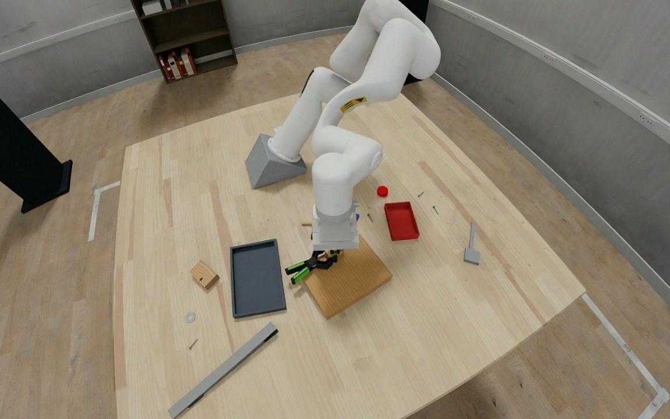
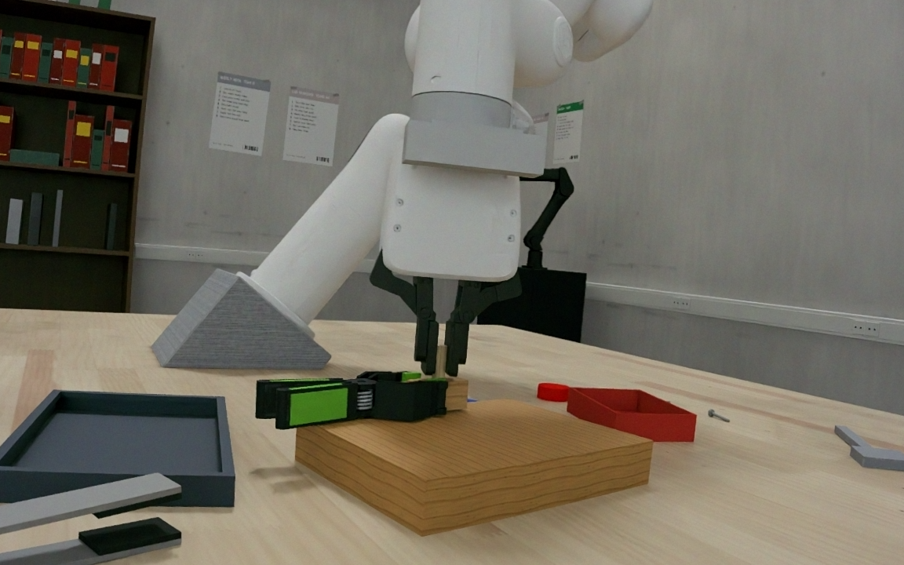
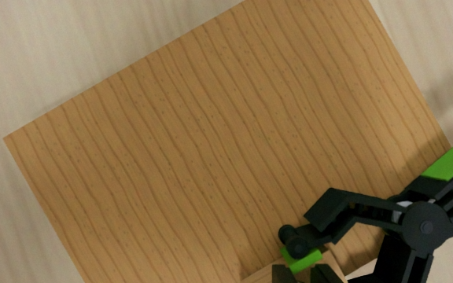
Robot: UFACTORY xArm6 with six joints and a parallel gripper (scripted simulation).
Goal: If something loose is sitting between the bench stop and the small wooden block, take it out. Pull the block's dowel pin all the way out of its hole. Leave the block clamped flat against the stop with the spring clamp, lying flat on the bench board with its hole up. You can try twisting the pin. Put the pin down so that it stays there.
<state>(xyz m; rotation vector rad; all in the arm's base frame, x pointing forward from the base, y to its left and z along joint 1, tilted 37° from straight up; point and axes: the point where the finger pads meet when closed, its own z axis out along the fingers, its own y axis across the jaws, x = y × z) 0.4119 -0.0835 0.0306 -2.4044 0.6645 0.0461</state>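
Now: the dowel pin 2 cm below my hand. The rest, counted from my hand: loose dowel (13 cm behind, 8 cm below, 1 cm to the left); then bench board (6 cm below, 6 cm ahead, 1 cm to the right); then small wooden block (4 cm below).
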